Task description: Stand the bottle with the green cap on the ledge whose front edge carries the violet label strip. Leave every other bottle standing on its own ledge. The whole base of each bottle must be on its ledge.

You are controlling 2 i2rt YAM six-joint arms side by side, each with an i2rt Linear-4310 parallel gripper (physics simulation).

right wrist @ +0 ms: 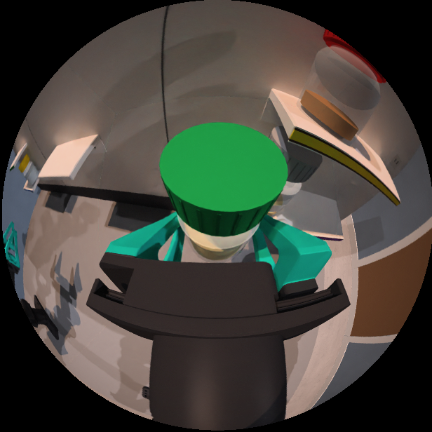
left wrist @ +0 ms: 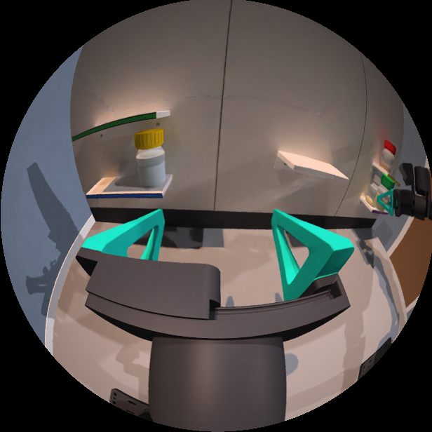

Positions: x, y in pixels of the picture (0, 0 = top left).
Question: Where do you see a pale wall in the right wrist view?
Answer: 117, 95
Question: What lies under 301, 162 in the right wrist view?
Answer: A grey-capped bottle.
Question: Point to a pale wall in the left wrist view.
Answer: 283, 91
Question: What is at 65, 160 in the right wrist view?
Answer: A plain pale ledge.
